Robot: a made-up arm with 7 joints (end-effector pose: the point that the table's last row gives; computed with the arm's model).
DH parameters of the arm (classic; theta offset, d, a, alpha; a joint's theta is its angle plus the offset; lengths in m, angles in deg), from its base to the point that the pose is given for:
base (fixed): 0 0.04 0 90
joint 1: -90 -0.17 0.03 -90
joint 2: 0 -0.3 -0.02 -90
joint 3: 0 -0.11 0.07 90
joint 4: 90 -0.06 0.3 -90
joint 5: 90 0.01 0.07 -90
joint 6: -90 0.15 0.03 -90
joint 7: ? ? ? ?
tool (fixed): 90 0.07 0 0
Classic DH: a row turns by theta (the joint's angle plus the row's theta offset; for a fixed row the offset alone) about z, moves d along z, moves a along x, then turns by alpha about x.
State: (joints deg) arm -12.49 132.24 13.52 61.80 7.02 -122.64 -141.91
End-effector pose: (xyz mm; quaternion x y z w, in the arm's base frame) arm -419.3 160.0 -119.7 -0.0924 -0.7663 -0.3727 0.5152
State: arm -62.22 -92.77 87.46 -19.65 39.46 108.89 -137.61
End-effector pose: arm -291.9 126.1 443.1 0.6093 0.4997 -0.3008 0.5371
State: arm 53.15 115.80 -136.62 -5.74 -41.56 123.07 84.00
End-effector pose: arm -89.7 46.6 87.4 -0.1295 -0.6861 0.6437 0.3134
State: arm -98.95 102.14 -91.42 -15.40 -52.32 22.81 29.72
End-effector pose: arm 316.9 397.7 192.4 -0.4302 0.2477 -0.8605 0.1148
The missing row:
joint 7: -90 0.1 0.05 -90
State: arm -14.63 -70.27 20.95 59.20 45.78 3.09 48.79
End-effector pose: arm -307.7 216.2 292.0 -0.4116 0.0894 0.2989 0.8563
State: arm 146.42 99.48 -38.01 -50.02 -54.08 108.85 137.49
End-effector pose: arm 136.0 512.1 -101.9 0.4901 0.2725 -0.7024 0.4384
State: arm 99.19 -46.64 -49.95 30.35 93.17 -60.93 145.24
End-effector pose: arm 21.2 244.8 -334.6 0.6039 -0.0920 0.3075 0.7295
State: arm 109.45 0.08 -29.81 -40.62 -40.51 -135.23 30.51
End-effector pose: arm 285.2 155.3 -188.1 0.2130 -0.1501 -0.0223 0.9652
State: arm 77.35 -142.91 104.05 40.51 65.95 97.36 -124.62
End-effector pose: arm -36.5 32.4 -273.8 0.0178 -0.6736 0.4826 0.5595
